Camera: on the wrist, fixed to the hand. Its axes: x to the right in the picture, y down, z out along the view.
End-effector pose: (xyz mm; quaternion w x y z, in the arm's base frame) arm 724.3 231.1 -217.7 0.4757 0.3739 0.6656 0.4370
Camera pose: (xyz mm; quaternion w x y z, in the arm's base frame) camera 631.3 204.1 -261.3 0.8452 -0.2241 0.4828 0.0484
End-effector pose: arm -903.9 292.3 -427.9 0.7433 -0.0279 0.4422 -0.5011
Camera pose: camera -1004.4 288.7 -462.1 0.2414 -0.6073 0.2343 -0.7197
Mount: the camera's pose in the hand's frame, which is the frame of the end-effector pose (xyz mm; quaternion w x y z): 13.6 -57.6 -88.2 0.6607 -0.2438 -0.2168 -0.6760
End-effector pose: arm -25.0 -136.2 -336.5 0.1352 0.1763 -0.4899 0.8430
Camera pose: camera -28.7 -30.5 -326.2 0.5960 0.5975 -0.4393 0.3079
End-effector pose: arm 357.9 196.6 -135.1 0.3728 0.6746 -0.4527 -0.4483
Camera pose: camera 459.5 210.3 -162.9 0.0096 0.5637 0.1854 -0.8049
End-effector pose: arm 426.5 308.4 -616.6 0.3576 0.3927 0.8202 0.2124
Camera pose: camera 325.8 278.6 -600.9 0.6534 -0.3362 0.6781 0.0134
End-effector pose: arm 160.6 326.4 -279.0 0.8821 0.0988 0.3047 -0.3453
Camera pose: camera 88.5 310.1 -355.3 0.4396 -0.4306 0.1611 -0.7716
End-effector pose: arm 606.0 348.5 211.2 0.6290 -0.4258 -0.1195 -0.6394
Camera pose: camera 521.1 288.6 189.0 0.1464 0.4925 0.3473 0.7845
